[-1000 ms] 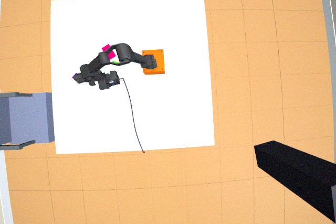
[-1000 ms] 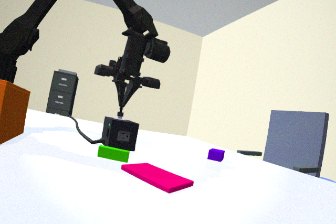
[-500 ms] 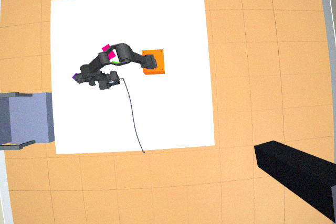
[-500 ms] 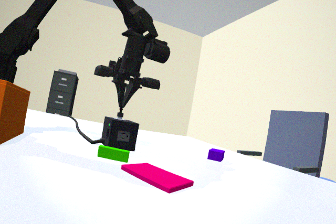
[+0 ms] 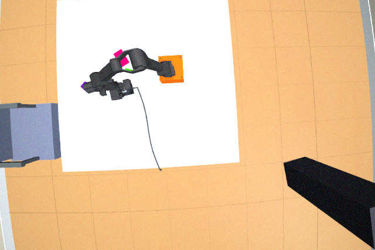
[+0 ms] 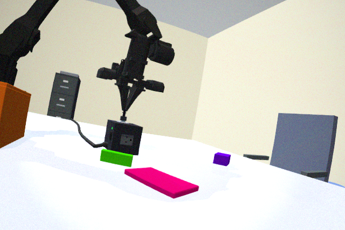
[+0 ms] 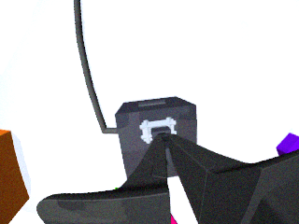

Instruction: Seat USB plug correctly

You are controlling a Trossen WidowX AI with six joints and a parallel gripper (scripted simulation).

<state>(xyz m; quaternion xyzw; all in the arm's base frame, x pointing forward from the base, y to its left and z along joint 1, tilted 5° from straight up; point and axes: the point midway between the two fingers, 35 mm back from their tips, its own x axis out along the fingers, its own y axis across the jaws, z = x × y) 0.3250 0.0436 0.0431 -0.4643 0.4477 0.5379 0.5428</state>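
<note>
Now: the USB plug 20 mm below my gripper tip. The rest, counted from my gripper tip: flat pink slab 260 mm to the right, 100 mm below; then green block 50 mm behind, 150 mm to the right, 100 mm below; then USB socket 40 mm below.
</note>
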